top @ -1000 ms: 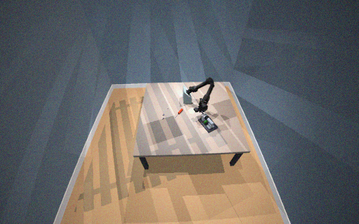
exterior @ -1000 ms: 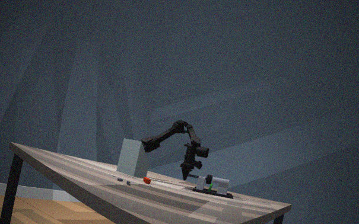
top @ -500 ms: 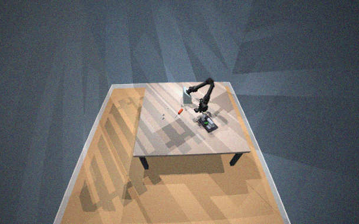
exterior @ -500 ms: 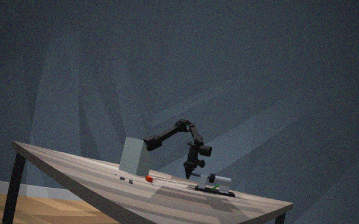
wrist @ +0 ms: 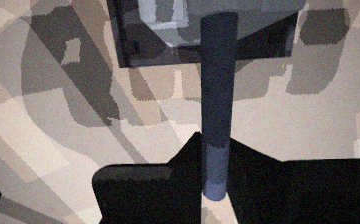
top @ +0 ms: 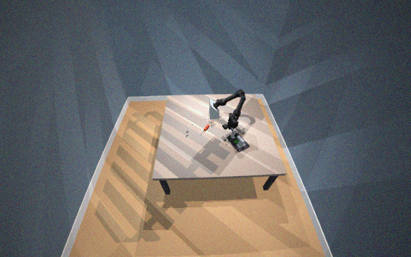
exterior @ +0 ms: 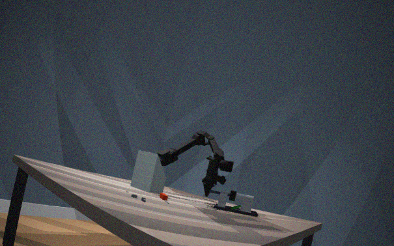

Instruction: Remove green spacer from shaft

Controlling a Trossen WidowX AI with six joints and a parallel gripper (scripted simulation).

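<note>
The dark blue shaft is 6 cm ahead of my gripper tip, 3 cm to the left of it and 3 cm above it. From my gripper tip the other things lie so: green spacer: 16 cm ahead, 6 cm to the left, 2 cm below; then dark spacer: 12 cm ahead, 6 cm to the left, 3 cm above; then red-handled screwdriver: 3 cm behind, 29 cm to the right, 4 cm below.
</note>
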